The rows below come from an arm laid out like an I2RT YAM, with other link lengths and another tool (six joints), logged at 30 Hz.
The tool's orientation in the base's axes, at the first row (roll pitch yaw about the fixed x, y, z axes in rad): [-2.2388 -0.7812 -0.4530]
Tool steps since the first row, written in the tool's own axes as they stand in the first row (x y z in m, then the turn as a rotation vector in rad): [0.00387 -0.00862 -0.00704 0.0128 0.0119 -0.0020]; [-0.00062 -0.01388 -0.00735 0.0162 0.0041 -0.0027]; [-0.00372 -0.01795 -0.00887 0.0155 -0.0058 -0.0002]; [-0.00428 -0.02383 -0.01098 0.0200 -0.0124 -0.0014]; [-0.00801 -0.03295 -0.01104 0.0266 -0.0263 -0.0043]
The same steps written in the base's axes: [-0.00466 0.00206 0.01063 0.0094 -0.0145 0.0033]; [-0.00894 0.00750 0.01053 0.0093 -0.0097 0.0103]; [-0.01296 0.01093 0.01129 0.0084 -0.0003 0.0142]; [-0.01620 0.01471 0.01510 0.0089 0.0030 0.0216]; [-0.02068 0.02313 0.01758 0.0079 0.0105 0.0353]
